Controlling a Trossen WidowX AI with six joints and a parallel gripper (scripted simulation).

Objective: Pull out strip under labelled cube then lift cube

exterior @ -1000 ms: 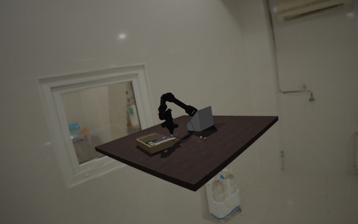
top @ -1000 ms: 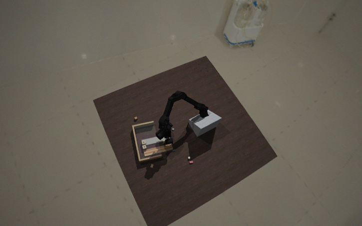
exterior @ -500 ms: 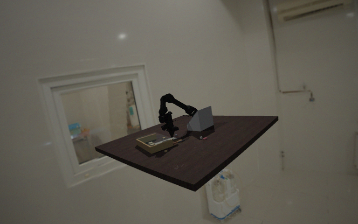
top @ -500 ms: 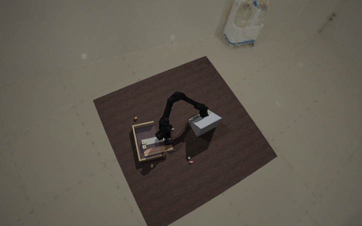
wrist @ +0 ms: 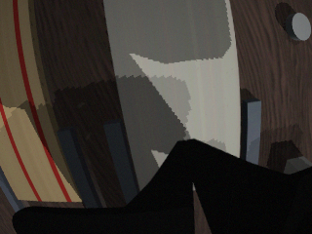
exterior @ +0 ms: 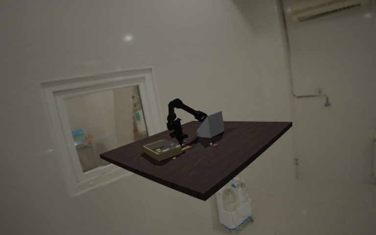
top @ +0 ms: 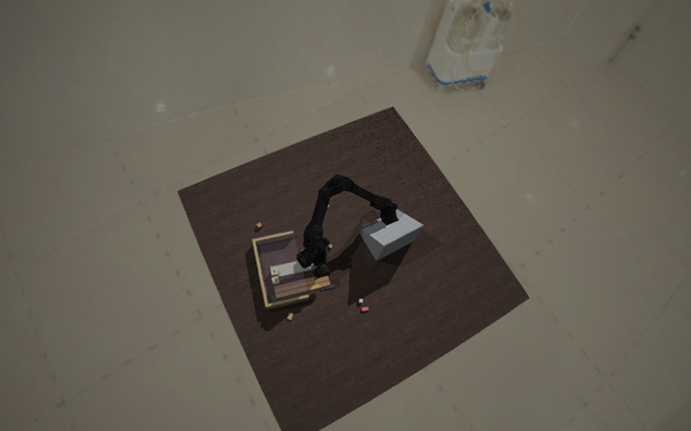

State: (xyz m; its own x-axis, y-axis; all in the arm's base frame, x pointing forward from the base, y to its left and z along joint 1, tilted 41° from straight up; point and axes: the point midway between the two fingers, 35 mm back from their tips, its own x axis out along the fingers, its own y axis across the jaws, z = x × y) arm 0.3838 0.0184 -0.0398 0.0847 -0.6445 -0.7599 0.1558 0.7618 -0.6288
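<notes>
Now: the grey round piece 8 cm behind my gripper tip and 5 cm to the right of it.
</notes>
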